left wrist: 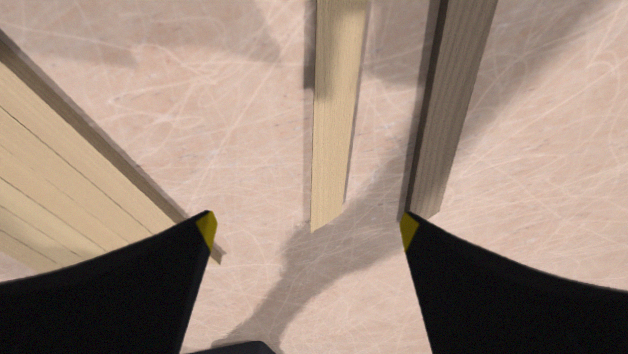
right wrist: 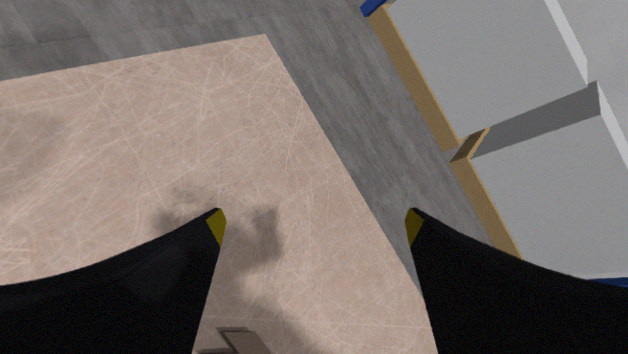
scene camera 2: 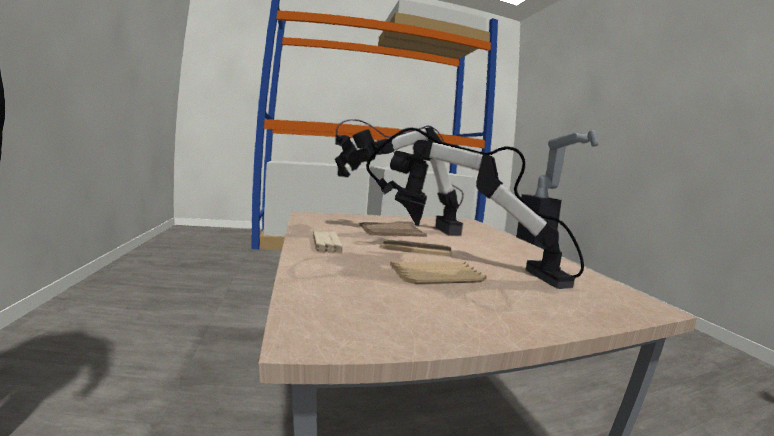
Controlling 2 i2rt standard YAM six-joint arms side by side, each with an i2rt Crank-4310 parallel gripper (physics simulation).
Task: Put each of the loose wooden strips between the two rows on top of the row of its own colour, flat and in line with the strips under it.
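Pixels of known places: left gripper, fingertip midpoint: [left wrist: 308,216] [scene camera 2: 417,222]; right gripper, fingertip midpoint: [right wrist: 315,212] [scene camera 2: 342,169]; left arm's base, link origin: [scene camera 2: 549,271]; right arm's base, link origin: [scene camera 2: 448,221].
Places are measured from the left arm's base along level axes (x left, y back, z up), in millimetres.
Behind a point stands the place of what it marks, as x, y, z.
Observation:
The loose light strip [scene camera 2: 414,250] @[-297, -382, -15] [left wrist: 335,125] @[-309, -366, -10] and the loose dark strip [scene camera 2: 417,245] @[-373, -352, -15] [left wrist: 452,110] @[-391, -351, -10] lie apart, side by side, between the two rows. The light row [scene camera 2: 438,272] [left wrist: 65,145] is nearer the camera in the scene view; the dark row [scene camera 2: 392,228] @[-656, -396, -10] is farther back, and part of a dark strip [right wrist: 248,342] @[-768, -507, -10] shows at the right wrist view's bottom edge. My left gripper [scene camera 2: 416,220] @[-291, -382, 87] [left wrist: 308,216] @[-291, -382, 87] is open and empty above the table; the light strip's end shows between its fingers in the left wrist view. My right gripper [scene camera 2: 343,168] @[-746, -631, 236] [right wrist: 315,212] @[-746, -631, 236] is open and empty, raised high.
A small stack of pale strips [scene camera 2: 327,241] @[-300, -693, 3] lies near the left edge of the table [scene camera 2: 346,335] @[330, -667, -23]. A blue and orange rack [scene camera 2: 490,108] stands behind the table. Large pale boxes [right wrist: 490,60] show beyond the table's edge in the right wrist view.

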